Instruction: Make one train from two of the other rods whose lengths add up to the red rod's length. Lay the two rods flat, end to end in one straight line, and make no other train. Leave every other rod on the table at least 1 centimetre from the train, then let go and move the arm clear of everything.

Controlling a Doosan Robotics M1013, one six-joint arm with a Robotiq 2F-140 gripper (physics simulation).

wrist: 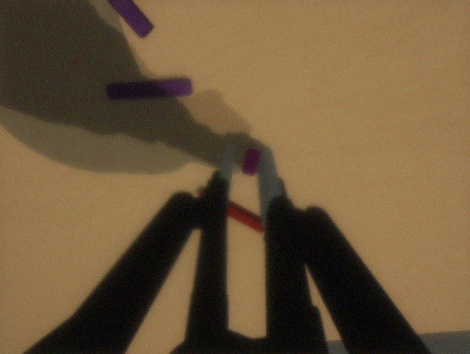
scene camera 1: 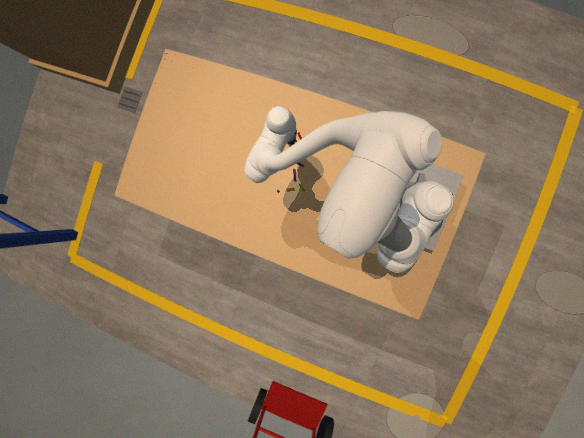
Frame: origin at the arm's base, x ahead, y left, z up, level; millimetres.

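Seen in the pictures: gripper, between the fingertips: (wrist: 246, 161).
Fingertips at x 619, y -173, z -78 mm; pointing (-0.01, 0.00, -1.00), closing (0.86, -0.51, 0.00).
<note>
Pixels of each thing's middle, then the offset from my fingertips to it. Level surfaces: height alone.
- short magenta rod, middle of its body: (wrist: 250, 161) dx +4, dy -1, dz +1 mm
- red rod, middle of its body: (wrist: 234, 210) (scene camera 1: 300, 139) dx -30, dy -43, dz +1 mm
- green rod, middle of its body: (scene camera 1: 301, 187) dx -81, dy +198, dz +1 mm
- orange rod, middle of its body: (scene camera 1: 290, 189) dx -24, dy +217, dz +1 mm
- tiny blue piece, middle of its body: (scene camera 1: 277, 191) dx +36, dy +238, dz +1 mm
- tan table, height of its surface: dz -4 mm
In the wrist view my gripper (wrist: 246, 161) is partly closed, with a narrow gap between its fingertips. The short magenta rod (wrist: 251, 161) lies between them near the right finger; a gap shows on its left. The red rod (wrist: 245, 218) (scene camera 1: 300, 136) lies slantwise below the fingers, partly hidden. One purple rod (wrist: 149, 88) (scene camera 1: 300, 164) lies beyond the tips, and another purple rod (wrist: 132, 19) (scene camera 1: 295, 175) lies farther up left. In the scene view a green rod (scene camera 1: 302, 187), an orange rod (scene camera 1: 290, 189) and a tiny blue piece (scene camera 1: 278, 191) lie farther down.
The rods lie on the tan table (scene camera 1: 200, 150). The white arm (scene camera 1: 370, 175) reaches over them and hides part of the table. Its shadow covers some rods. A red cart (scene camera 1: 295, 400) stands on the floor below, and a dark blue frame (scene camera 1: 40, 238) stands at left.
</note>
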